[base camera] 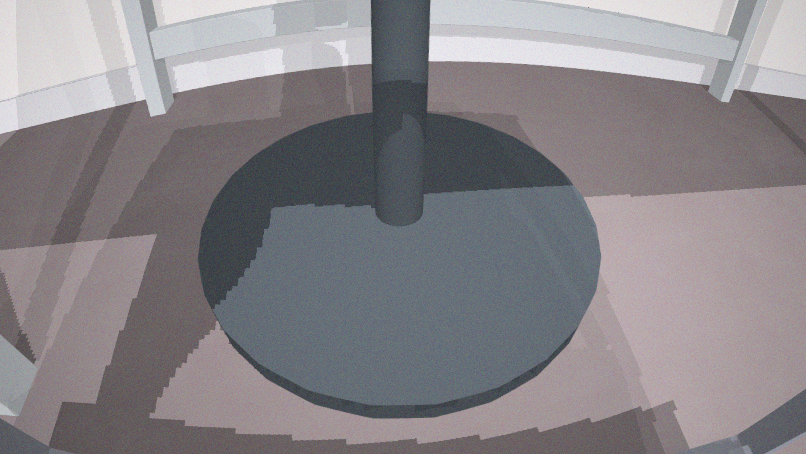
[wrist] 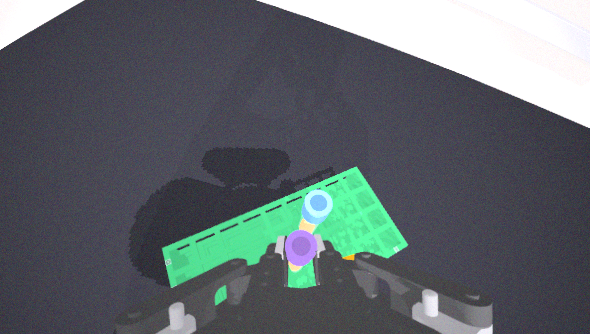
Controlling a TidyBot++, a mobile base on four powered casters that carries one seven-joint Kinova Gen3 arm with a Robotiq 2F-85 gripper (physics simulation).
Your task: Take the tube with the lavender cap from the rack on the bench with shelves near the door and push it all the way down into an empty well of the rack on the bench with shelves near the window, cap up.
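Frame: origin at the arm's base, x back, y up, z left, level; millimetres.
Seen in the pictures: gripper, fingertip midpoint: [wrist: 299,247].
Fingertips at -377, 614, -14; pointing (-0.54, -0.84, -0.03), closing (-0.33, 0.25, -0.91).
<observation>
A point is followed by its place in that frame, as x, y, z.
In the wrist view, my gripper [wrist: 299,247] {-377, 614, -14} is shut on the tube with the lavender cap [wrist: 301,242] {-371, 652, -7}, cap towards the camera. A green rack with wells [wrist: 230,237] {-382, 537, 46} shows beneath the fingers, turned at an angle. The held tube's lower part is over or in this rack; its end is hidden. A tube with a blue cap [wrist: 318,204] {-398, 651, -11} leans just beyond the lavender cap, over the rack. The rack is over a dark bench top [wrist: 125,100] {-508, 518, 273}; whether it rests there or hangs above is not clear. Which bench this is I cannot tell. No second rack shows.
An orange bit [wrist: 349,257] {-372, 651, -38} shows at the rack's near edge. Pale surfaces border the bench top at the upper left and upper right. In the base camera view, a round grey foot [base camera: 394,310] {-343, -366, -2} with a dark column [base camera: 400,56] {-449, -179, -9} stands ahead, before a pale crossbar [base camera: 225,31] {-860, -248, 305} between legs.
</observation>
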